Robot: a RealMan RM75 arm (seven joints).
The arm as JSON. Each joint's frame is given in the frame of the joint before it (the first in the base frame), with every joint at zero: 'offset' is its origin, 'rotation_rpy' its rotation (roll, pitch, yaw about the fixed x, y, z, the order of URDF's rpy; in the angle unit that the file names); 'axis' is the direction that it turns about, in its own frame. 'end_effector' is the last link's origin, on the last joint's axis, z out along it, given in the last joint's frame.
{
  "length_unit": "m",
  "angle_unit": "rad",
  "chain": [
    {
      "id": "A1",
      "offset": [
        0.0,
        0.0,
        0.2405
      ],
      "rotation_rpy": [
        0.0,
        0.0,
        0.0
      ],
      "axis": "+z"
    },
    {
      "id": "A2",
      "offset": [
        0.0,
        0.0,
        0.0
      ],
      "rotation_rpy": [
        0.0,
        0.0,
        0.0
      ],
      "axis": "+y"
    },
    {
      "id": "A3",
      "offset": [
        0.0,
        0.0,
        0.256
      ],
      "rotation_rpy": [
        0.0,
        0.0,
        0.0
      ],
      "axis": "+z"
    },
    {
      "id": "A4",
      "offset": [
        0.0,
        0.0,
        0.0
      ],
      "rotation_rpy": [
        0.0,
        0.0,
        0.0
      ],
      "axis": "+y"
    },
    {
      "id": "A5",
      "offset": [
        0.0,
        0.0,
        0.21
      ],
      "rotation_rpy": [
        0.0,
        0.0,
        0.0
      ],
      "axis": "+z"
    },
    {
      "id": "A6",
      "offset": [
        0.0,
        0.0,
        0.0
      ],
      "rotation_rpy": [
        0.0,
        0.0,
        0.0
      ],
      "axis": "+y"
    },
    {
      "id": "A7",
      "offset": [
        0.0,
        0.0,
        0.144
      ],
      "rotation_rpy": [
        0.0,
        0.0,
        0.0
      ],
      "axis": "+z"
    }
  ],
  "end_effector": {
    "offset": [
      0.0,
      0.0,
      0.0
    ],
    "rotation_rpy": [
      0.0,
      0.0,
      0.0
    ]
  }
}
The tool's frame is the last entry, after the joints.
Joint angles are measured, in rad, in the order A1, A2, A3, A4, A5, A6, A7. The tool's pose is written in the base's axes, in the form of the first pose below.
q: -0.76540, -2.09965, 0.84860, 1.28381, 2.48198, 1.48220, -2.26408
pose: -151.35 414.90 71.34; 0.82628 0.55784 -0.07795; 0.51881 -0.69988 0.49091; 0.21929 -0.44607 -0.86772
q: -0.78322, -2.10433, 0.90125, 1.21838, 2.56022, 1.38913, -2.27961
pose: -158.11 425.44 56.40; 0.82737 0.53921 -0.15721; 0.53690 -0.67710 0.50327; 0.16492 -0.50079 -0.84971
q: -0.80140, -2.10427, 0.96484, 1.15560, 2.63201, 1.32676, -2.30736
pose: -163.67 431.31 40.82; 0.82634 0.51028 -0.23829; 0.55581 -0.67075 0.49108; 0.09075 -0.53825 -0.83789
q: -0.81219, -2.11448, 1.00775, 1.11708, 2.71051, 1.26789, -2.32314
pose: -169.37 435.47 29.96; 0.82859 0.46702 -0.30876; 0.55917 -0.66312 0.49759; 0.02764 -0.58495 -0.81060
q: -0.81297, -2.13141, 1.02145, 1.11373, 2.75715, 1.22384, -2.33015
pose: -170.18 438.01 25.30; 0.83454 0.43878 -0.33318; 0.55082 -0.65185 0.52123; 0.01152 -0.61851 -0.78569
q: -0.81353, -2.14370, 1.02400, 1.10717, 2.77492, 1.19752, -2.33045
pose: -170.33 438.95 21.03; 0.83756 0.42977 -0.33734; 0.54626 -0.64716 0.53177; 0.01023 -0.62966 -0.77680
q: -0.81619, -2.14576, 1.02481, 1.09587, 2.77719, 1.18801, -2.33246
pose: -170.96 439.39 18.55; 0.83600 0.43188 -0.33851; 0.54864 -0.64612 0.53059; 0.01043 -0.62929 -0.77710
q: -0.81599, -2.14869, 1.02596, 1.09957, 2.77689, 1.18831, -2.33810
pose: -169.71 439.07 17.79; 0.83517 0.43562 -0.33573; 0.54978 -0.64465 0.53119; 0.01497 -0.62822 -0.77790
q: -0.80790, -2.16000, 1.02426, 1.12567, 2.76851, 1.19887, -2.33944
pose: -165.85 436.49 17.15; 0.83773 0.44265 -0.31980; 0.54529 -0.64646 0.53362; 0.02947 -0.62141 -0.78293
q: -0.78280, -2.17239, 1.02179, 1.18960, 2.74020, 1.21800, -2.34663
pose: -159.67 432.14 22.27; 0.84131 0.46017 -0.28361; 0.53570 -0.63967 0.55123; 0.07225 -0.61569 -0.78467
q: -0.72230, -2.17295, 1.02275, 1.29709, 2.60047, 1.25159, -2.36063
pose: -147.52 422.36 34.87; 0.83632 0.52348 -0.16289; 0.51122 -0.63731 0.57662; 0.19803 -0.56551 -0.80061
